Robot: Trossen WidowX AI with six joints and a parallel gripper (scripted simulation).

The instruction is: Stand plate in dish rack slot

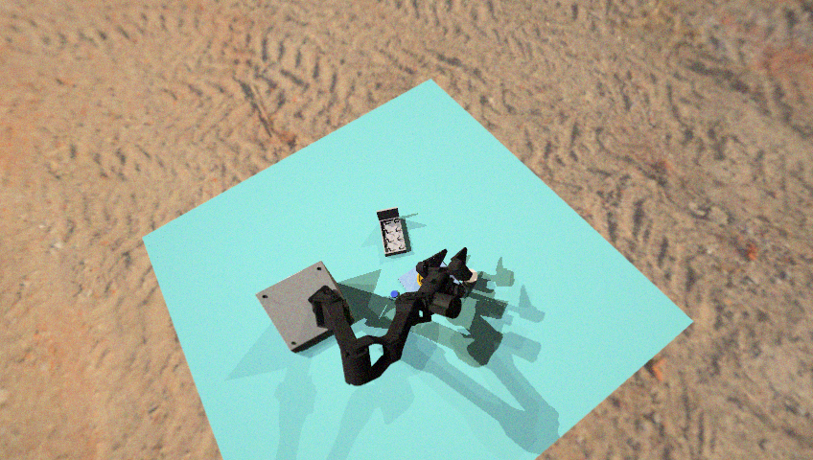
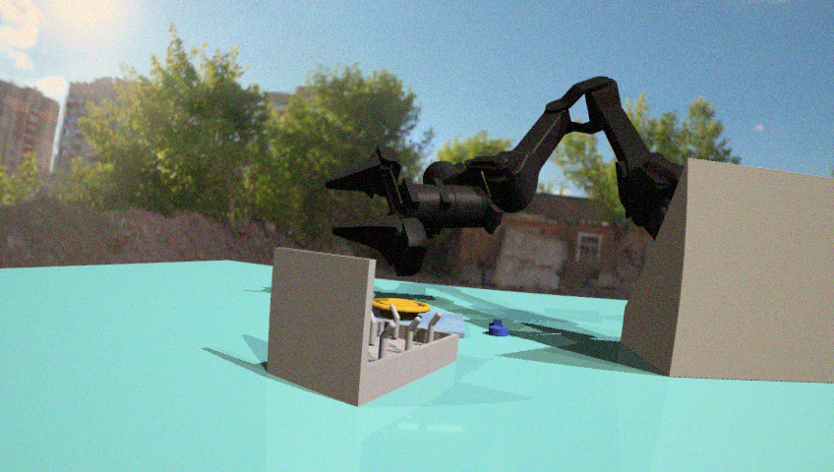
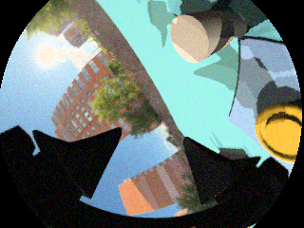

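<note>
My gripper tip is 11 cm above the yellow plate, 10 cm past it and 2 cm to the right of it. From my gripper tip the other things lie so: cup (10 cm below, 7 cm to the right); pale blue mat (12 cm below, 10 cm behind, 1 cm to the left); blue spoon (21 cm behind, 12 cm below, 3 cm to the left).
</note>
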